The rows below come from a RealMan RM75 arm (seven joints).
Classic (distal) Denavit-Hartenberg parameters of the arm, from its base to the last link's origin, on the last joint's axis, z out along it. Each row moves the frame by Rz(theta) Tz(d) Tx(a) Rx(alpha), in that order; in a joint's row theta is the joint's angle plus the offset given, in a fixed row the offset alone. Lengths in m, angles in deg.
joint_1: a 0; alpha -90; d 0.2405; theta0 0
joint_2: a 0; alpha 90; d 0; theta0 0
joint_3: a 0; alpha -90; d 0.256; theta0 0
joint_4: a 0; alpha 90; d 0; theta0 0
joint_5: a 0; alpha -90; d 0.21; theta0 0
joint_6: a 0; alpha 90; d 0; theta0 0
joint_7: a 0; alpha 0; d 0.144; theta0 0
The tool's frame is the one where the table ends.
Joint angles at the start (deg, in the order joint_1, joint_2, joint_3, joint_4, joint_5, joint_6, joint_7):
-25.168 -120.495 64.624 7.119 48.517 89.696 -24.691
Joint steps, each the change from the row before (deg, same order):
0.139 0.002 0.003 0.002 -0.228 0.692 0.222
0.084 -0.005 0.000 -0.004 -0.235 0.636 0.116
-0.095 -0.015 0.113 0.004 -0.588 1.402 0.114
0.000 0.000 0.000 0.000 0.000 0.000 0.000
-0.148 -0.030 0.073 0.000 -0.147 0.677 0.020
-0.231 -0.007 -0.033 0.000 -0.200 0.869 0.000
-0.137 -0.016 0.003 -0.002 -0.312 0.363 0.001
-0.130 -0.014 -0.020 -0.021 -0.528 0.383 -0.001
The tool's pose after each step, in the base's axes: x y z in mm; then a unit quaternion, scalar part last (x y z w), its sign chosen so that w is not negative. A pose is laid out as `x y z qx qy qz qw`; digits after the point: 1 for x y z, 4 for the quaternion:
-266.0 295.7 -27.6 -0.7999 -0.0800 -0.4385 0.4019
-265.3 294.8 -26.5 -0.7975 -0.0772 -0.4426 0.4027
-262.4 294.1 -23.9 -0.7923 -0.0700 -0.4529 0.4027
-262.4 294.1 -23.9 -0.7923 -0.0700 -0.4529 0.4027
-260.3 293.9 -23.2 -0.7905 -0.0658 -0.4582 0.4010
-257.6 294.1 -21.7 -0.7875 -0.0605 -0.4652 0.3996
-256.4 294.6 -20.7 -0.7853 -0.0584 -0.4688 0.4003
-255.3 295.2 -19.2 -0.7818 -0.0569 -0.4728 0.4025

